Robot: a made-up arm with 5 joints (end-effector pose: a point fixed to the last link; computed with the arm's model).
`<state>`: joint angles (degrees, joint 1 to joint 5).
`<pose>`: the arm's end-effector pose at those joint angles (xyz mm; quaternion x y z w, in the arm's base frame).
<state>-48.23 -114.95 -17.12 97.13 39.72</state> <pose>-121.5 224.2 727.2 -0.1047 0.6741 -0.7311 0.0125</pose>
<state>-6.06 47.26 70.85 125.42 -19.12</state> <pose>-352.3 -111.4 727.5 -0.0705 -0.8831 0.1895 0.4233</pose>
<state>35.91 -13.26 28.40 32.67 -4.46</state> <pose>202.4 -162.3 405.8 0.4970 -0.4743 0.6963 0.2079</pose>
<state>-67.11 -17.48 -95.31 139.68 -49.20</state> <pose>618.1 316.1 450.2 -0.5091 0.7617 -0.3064 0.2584</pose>
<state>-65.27 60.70 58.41 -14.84 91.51</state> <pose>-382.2 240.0 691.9 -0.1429 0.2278 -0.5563 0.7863</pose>
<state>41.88 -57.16 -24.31 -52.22 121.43</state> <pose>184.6 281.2 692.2 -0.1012 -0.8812 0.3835 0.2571</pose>
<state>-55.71 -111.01 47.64 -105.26 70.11</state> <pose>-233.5 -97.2 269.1 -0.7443 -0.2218 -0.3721 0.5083</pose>
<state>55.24 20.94 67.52 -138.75 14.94</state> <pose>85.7 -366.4 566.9 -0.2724 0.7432 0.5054 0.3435</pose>
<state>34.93 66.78 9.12 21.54 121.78</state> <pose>181.4 -45.5 309.4 -0.0492 0.0703 0.0717 0.9937</pose>
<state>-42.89 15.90 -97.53 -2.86 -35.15</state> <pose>512.4 560.0 378.7 -0.5036 -0.0422 -0.8186 0.2728</pose>
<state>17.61 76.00 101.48 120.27 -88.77</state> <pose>-146.5 -59.1 1062.0 0.0200 -0.3109 0.8730 0.3752</pose>
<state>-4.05 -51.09 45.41 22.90 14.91</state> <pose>-123.1 -194.2 279.4 0.0581 -0.8126 0.4366 0.3817</pose>
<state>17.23 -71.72 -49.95 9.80 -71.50</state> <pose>84.5 412.8 797.4 0.1473 -0.3963 -0.8106 0.4051</pose>
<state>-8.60 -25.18 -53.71 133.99 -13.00</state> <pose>353.2 381.0 559.3 -0.7633 0.5713 -0.2113 0.2152</pose>
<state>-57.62 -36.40 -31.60 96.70 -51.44</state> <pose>216.3 -18.4 616.5 -0.1227 0.6063 -0.7775 0.1136</pose>
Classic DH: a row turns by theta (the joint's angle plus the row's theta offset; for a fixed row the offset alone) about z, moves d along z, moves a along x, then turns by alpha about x. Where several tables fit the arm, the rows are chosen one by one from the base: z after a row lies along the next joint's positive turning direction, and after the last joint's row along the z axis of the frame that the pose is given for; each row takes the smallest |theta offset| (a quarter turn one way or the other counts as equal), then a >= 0, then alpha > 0; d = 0 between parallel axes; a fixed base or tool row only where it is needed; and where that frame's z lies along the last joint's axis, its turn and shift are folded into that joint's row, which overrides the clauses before.
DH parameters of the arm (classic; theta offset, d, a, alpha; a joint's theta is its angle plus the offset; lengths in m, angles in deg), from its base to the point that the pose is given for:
base (fixed): 75.8 0 0.1879 0
joint 1: -75.8 0.4554 -0.0502 -90
joint 2: 0 0.1522 -0.189 -90
joint 3: 87.29 -0.0412 0.3976 78.08
joint 4: 0 0.3885 -0.0037 -78.08
joint 5: 62.14 0.0009 0.0194 123.34
tool (fixed): -91.03 0.0042 0 0

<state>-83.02 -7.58 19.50 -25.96 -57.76</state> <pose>-301.9 126.7 432.5 0.3941 -0.1913 0.4923 0.7521</pose>
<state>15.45 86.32 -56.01 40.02 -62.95</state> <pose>-96.7 417.7 92.6 -0.9048 0.2599 -0.0757 0.3287</pose>
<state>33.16 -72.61 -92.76 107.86 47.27</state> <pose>-232.1 658.7 611.0 0.6978 0.0667 0.7106 0.0613</pose>
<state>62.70 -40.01 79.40 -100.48 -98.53</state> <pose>151.4 -317.5 122.0 0.4904 0.5668 0.6617 0.0210</pose>
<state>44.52 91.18 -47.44 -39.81 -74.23</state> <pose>-149.5 256.9 83.2 -0.5995 -0.4021 -0.0668 0.6888</pose>
